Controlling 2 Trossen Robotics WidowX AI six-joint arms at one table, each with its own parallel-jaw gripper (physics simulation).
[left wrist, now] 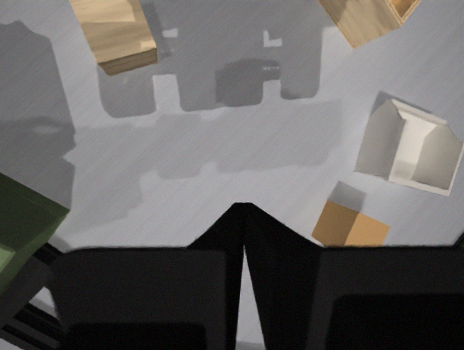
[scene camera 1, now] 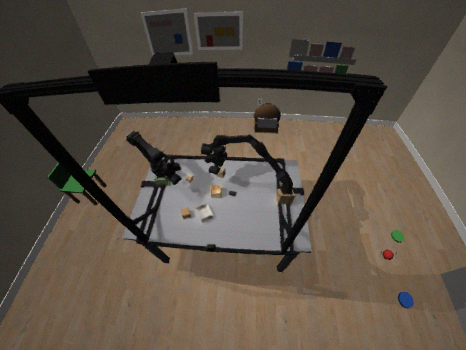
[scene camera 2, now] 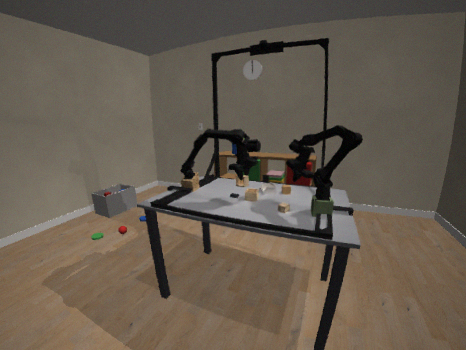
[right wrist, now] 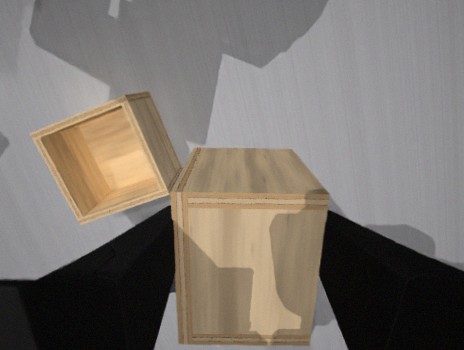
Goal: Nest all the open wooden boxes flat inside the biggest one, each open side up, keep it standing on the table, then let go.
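Frame: origin at the left arm's base, x ahead, y left, z up, level; millimetres.
Where they show: left gripper, between the fingertips: [left wrist: 242, 211] [scene camera 1: 177, 183] [scene camera 2: 294, 181]; right gripper, between the fingertips: [scene camera 2: 244, 179] [right wrist: 244, 217]; left arm's base, origin of its link: [scene camera 1: 161, 174] [scene camera 2: 322, 198]; right arm's base, origin of its link: [scene camera 1: 286, 191] [scene camera 2: 189, 176].
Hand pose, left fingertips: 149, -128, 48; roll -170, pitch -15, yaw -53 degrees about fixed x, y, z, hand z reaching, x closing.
Note:
Things, the pixels of their centre, and the offset from my left fingertips, as dx, dy, dz.
- open wooden box, middle of its body: [right wrist: 116, 154] [scene camera 2: 251, 194] [scene camera 1: 216, 191] +254, -24, -105
- second wooden box, middle of its body: [right wrist: 243, 232] [scene camera 2: 242, 180] [scene camera 1: 220, 172] +297, +61, +6
- small wooden box, middle of its body: [left wrist: 119, 34] [scene camera 2: 283, 207] [scene camera 1: 189, 178] +52, +125, -115
- white open tray, middle of its body: [left wrist: 408, 148] [scene camera 1: 204, 212] [scene camera 2: 267, 188] +170, -183, -109
- orange-brown block, middle of its body: [left wrist: 348, 231] [scene camera 1: 185, 213] [scene camera 2: 286, 189] +44, -179, -108
- small black block, middle of its body: [scene camera 2: 234, 195] [scene camera 1: 232, 193] +370, -39, -125
The open wooden box [scene camera 1: 216, 191] [scene camera 2: 251, 194] [right wrist: 100, 165] stands open side up near the table's middle; part of its side shows in the left wrist view [left wrist: 357, 25]. My right gripper [scene camera 1: 217, 170] [scene camera 2: 242, 175] [right wrist: 244, 217] is shut on a second wooden box [scene camera 1: 221, 172] [scene camera 2: 242, 181] [right wrist: 225, 265], holding it above the table close to the open box. A solid face of it is toward the wrist camera; its opening is hidden. A small wooden box [scene camera 1: 189, 177] [scene camera 2: 283, 207] [left wrist: 117, 35] lies apart; its opening does not show. My left gripper [left wrist: 242, 211] is shut and empty, above the table.
A white open tray [scene camera 1: 204, 213] [scene camera 2: 267, 188] [left wrist: 412, 150] and an orange-brown block [scene camera 1: 185, 213] [scene camera 2: 286, 189] [left wrist: 350, 227] lie together. A small black block [scene camera 1: 232, 193] [scene camera 2: 234, 195] lies near the open box. A green box [scene camera 2: 322, 206] [left wrist: 25, 220] is at the left arm's base.

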